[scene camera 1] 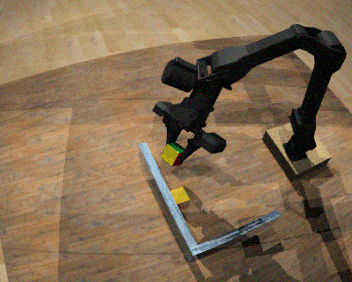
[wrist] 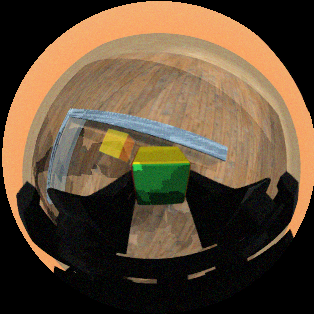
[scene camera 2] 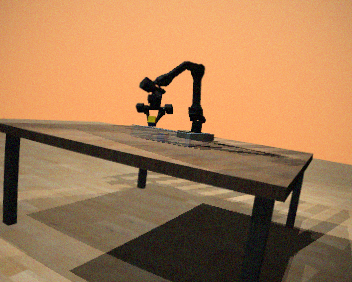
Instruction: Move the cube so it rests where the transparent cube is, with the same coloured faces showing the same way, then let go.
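Pixels of known places: gripper, fingertip midpoint: (scene camera 1: 173,156) (wrist: 158,171) (scene camera 2: 152,122); arm's base at its link origin: (scene camera 1: 294,151) (scene camera 2: 196,132).
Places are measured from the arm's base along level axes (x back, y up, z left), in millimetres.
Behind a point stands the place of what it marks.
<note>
The cube (scene camera 1: 172,155) {x -376, y 60, z -12 mm} (scene camera 2: 151,119) {x -383, y 54, z -17 mm} (wrist: 161,184) {x -361, y 63, z -30 mm} is held above the table, tilted. In scene camera 1 its large yellow face looks toward the camera, with green at the top and red at the lower right. In the wrist view its green face looks at the camera and yellow is on the far side. My gripper (scene camera 1: 175,151) {x -369, y 38, z -23 mm} (scene camera 2: 152,120) {x -369, y 38, z -23 mm} (wrist: 158,171) {x -369, y 38, z -23 mm} is shut on the cube. The transparent cube (scene camera 1: 180,195) {x -370, y -2, z 62 mm} (wrist: 114,143) {x -374, y -2, z 57 mm} stands beside the long blue-grey wall, yellow face up, with an orange-red side in the wrist view. It is apart from the held cube.
An L-shaped low wall has a long arm (scene camera 1: 167,192) {x -402, y 19, z 59 mm} (wrist: 150,127) {x -412, y 19, z 13 mm} and a short arm (scene camera 1: 237,233) {x -276, y 18, z 199 mm} (wrist: 63,152) {x -294, y -12, z 190 mm}. The arm's base block (scene camera 1: 306,163) {x 19, y 0, z 50 mm} (scene camera 2: 199,136) stands on the wooden table (scene camera 1: 105,165) {x -531, y -42, z -82 mm} (scene camera 2: 150,162) {x -800, y -55, z 374 mm}. Arm shadows cross the table near the short wall.
</note>
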